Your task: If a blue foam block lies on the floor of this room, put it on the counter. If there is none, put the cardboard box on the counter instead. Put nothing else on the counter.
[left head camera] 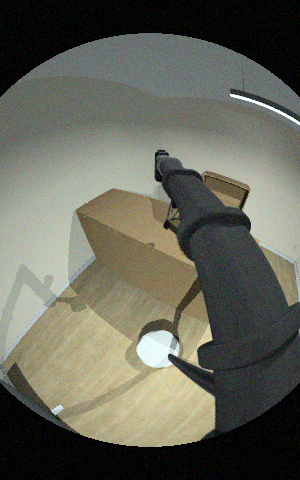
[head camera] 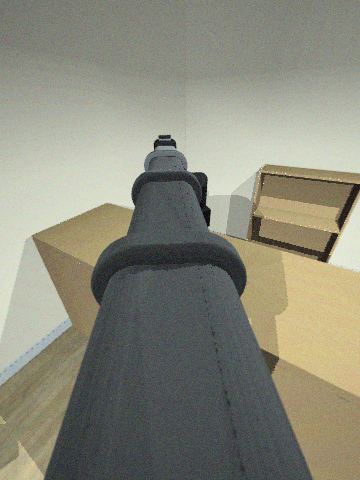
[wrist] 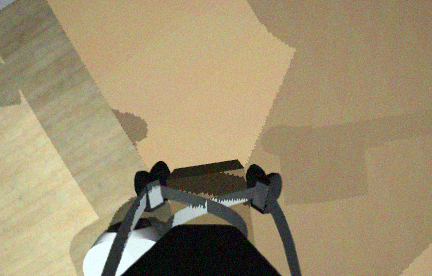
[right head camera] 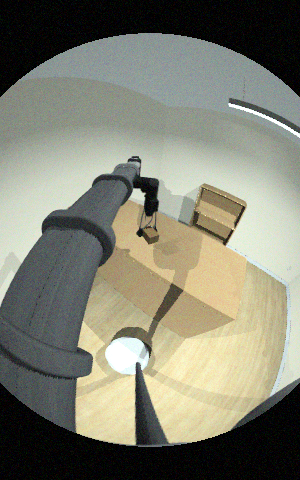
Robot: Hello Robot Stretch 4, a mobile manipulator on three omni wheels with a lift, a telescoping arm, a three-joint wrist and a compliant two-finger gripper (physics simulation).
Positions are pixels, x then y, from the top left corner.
Labels:
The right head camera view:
tan counter: 190, 283
wooden shelf unit: 214, 199

